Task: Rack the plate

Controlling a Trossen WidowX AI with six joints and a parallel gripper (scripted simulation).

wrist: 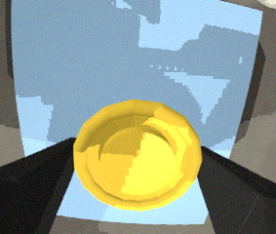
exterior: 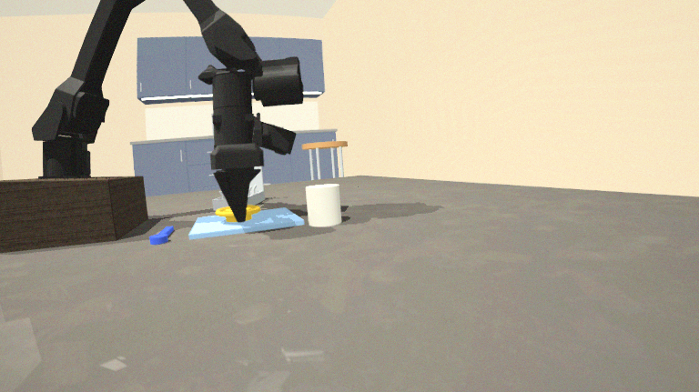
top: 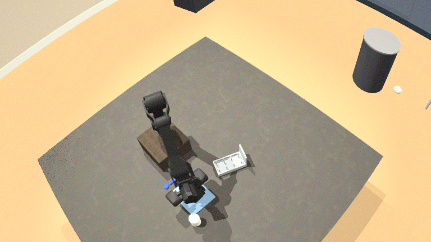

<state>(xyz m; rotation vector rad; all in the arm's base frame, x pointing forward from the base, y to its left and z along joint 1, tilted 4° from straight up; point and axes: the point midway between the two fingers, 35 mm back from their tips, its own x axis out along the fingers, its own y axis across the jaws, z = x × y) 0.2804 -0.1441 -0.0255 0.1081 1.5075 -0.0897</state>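
Now: the light blue mat 10 mm to the left of my gripper tip, 10 mm below it and 10 mm ahead of it. From my gripper tip the other things lie so: white cup: 100 mm ahead, 80 mm to the right, 10 mm above; then small blue utensil: 110 mm behind, 20 mm to the right, 10 mm below; then yellow plate: 10 mm above.
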